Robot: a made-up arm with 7 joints.
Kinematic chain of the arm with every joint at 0, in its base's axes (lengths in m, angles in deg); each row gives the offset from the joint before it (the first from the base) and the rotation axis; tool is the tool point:
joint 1: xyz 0 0 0.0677 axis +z
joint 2: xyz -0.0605 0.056 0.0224 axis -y
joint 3: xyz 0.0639 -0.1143 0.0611 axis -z
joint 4: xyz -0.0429 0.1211 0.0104 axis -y
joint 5: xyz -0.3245 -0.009 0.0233 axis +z
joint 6: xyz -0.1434 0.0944 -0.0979 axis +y
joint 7: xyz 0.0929 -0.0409 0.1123 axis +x
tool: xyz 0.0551 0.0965 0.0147
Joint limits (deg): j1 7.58..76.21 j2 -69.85..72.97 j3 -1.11..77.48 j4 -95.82..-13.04 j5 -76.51..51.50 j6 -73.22..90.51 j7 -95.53..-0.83
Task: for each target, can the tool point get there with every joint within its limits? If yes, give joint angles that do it. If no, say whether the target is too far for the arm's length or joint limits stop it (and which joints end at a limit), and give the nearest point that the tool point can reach.
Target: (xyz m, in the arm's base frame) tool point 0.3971 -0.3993 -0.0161
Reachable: no: joint limits stop it (at a limit: joint 1, joint 3, joint 4, joint 5, joint 7) | nearest point 0.3539 -0.0486 -0.0170 | short by 0.353 m
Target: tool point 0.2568 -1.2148 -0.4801
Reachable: no: too far | nearest point -0.1145 -0.6134 -0.1799 | short by 0.768 m
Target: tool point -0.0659 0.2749 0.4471
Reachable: yes | joints 19.95 -35.25 18.41 -74.26 3.80 62.75 -22.30
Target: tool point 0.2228 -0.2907 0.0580
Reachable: no: joint limits stop it (at a limit: joint 1, joint 3, joint 4, joint 5, joint 7) | nearest point 0.3033 -0.0416 0.0431 | short by 0.262 m
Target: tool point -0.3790 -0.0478 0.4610
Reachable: yes | joints 44.51 23.43 18.21 -60.41 31.49 -8.01 -28.97
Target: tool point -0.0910 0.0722 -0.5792
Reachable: no: joint limits stop it (at a limit: joint 1, joint 2, joint 3, joint 4, joint 6) | nearest point -0.1797 0.0454 -0.4008 | short by 0.201 m
